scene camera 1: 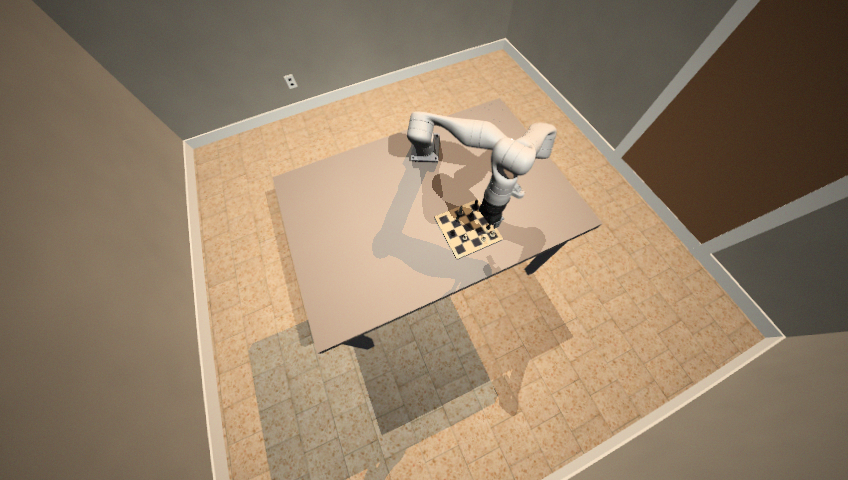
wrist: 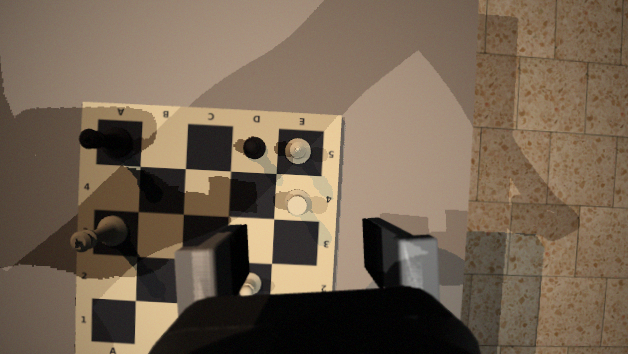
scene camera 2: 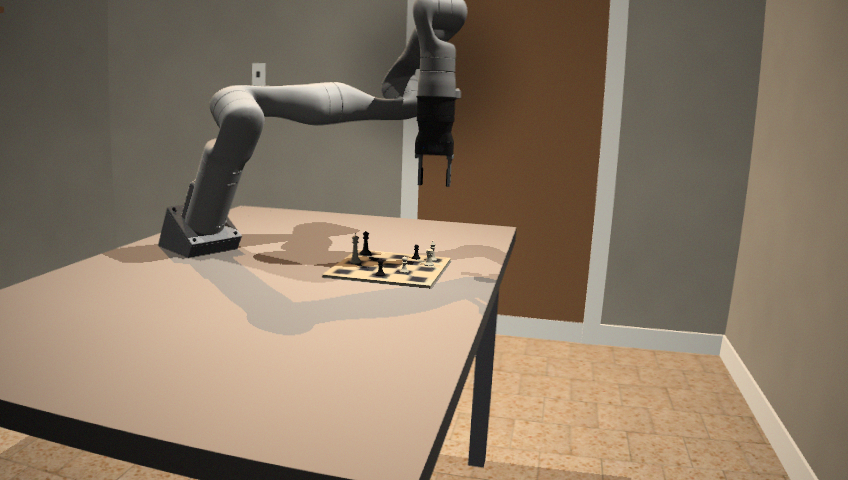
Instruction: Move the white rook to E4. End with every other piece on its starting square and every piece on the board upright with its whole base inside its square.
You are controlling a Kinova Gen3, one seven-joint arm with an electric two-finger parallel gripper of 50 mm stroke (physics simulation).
Scene:
chessboard: scene camera 1; wrist; scene camera 2 419,275
same spot on chessboard: [wrist: 186,177] = [scene camera 1: 476,219]

